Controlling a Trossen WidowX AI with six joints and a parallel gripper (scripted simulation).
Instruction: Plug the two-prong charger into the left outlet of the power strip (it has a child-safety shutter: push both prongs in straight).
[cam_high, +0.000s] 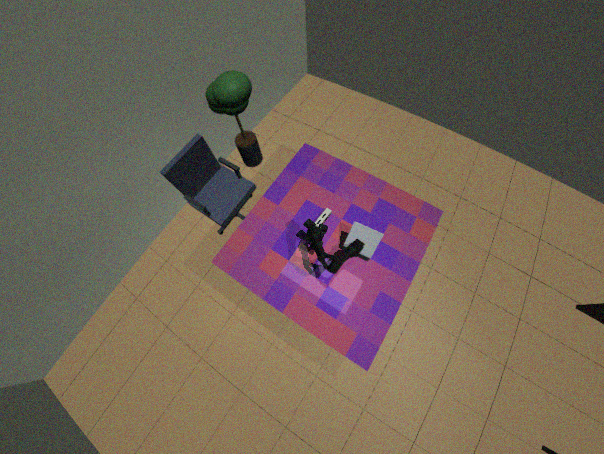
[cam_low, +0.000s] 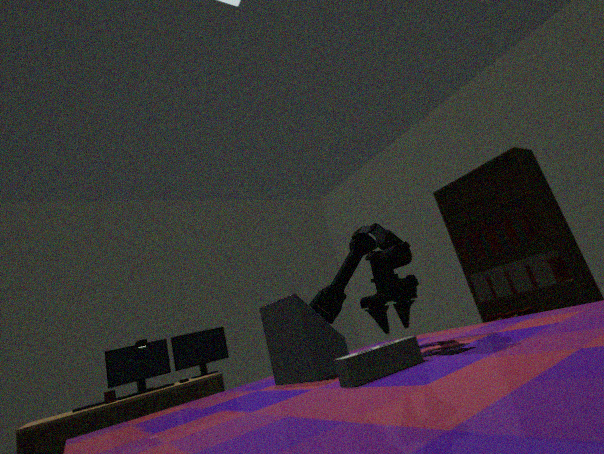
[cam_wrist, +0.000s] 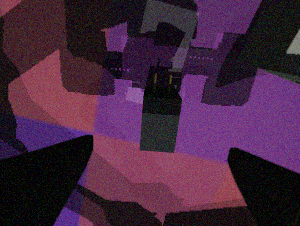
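The dark two-prong charger is 5 cm below my gripper tip and 2 cm ahead of it.
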